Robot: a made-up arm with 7 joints.
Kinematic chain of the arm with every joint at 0, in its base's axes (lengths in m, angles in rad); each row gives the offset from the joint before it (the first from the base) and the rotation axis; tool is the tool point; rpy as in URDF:
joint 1: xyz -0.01 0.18 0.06 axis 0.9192 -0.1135 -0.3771
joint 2: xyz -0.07 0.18 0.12 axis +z
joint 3: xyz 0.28 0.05 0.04 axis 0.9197 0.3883 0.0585
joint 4: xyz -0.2 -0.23 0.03 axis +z
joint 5: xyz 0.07 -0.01 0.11 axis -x
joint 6: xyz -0.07 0 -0.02 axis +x
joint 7: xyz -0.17 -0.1 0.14 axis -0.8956 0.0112 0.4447
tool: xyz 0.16 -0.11 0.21 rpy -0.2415 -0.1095 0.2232
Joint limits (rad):
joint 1: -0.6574..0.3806
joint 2: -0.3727..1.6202
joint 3: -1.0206..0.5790
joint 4: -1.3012..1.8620
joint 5: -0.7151..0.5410
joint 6: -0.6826..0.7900
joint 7: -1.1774..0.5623
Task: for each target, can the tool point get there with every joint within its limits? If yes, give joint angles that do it. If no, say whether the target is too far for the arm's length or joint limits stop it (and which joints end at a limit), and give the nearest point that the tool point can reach.
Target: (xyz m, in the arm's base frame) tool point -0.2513 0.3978 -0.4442
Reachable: no: joint limits stop it (at a limit: joint 1, joint 2, joint 3, joint 4, joint 6) | nearest point -0.1626 0.4466 -0.3157 | short by 0.164 m
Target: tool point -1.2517 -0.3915 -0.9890
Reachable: no: too far | nearest point -0.3843 -0.0669 -0.0873 | short by 1.293 m
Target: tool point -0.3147 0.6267 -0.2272
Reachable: no: joint limits stop it (at a limit: joint 1, joint 2, joint 3, joint 4, joint 5, joint 6) | nearest point -0.2234 0.6315 -0.2508 | short by 0.094 m
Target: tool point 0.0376 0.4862 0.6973
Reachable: yes | joints -0.5395 0.7602 -0.4462 -0.1523 -0.2650 -0.2251 -0.1838
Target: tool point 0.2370 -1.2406 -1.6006
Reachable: no: too far | nearest point 0.0132 -0.2081 -0.1351 | short by 1.807 m
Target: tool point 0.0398 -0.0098 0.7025
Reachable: yes | joints 0.0344 0.3878 -0.4524 0.0268 -0.5302 -0.1035 -0.1745
